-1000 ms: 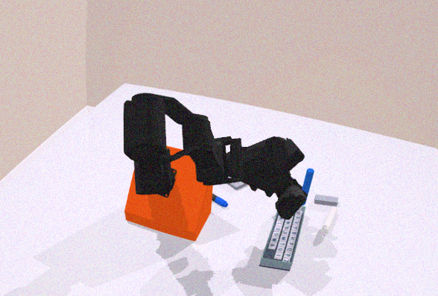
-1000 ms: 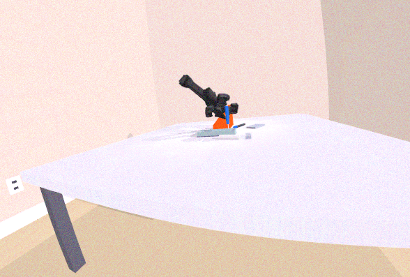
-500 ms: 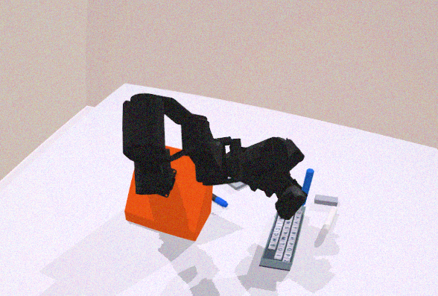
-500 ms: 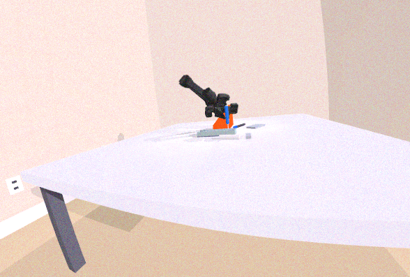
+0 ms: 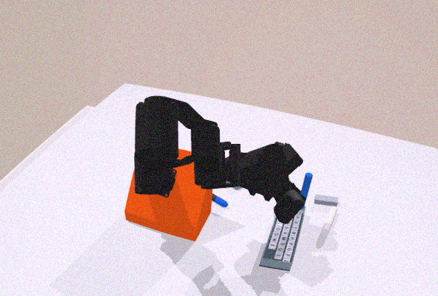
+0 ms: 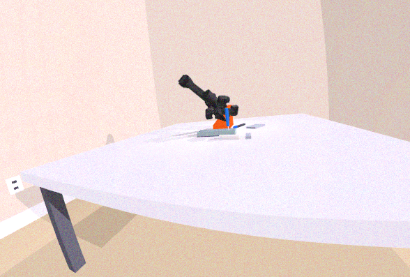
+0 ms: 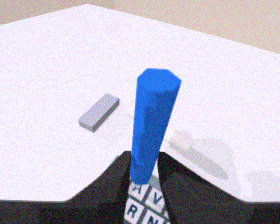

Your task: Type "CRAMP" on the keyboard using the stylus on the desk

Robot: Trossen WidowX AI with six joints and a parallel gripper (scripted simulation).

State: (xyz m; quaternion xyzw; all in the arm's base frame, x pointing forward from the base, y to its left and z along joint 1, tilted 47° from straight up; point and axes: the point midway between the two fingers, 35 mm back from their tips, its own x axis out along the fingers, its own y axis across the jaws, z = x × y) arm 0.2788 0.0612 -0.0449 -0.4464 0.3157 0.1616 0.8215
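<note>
Now: the white stick 8 cm ahead of my gripper tip, 2 cm to the left of it and 7 cm below it. Round my gripper tip: grey block 6 cm ahead, 10 cm to the left, 7 cm below; blue stylus 2 cm below; blue pen 21 cm behind, 1 cm to the left, 7 cm below.
</note>
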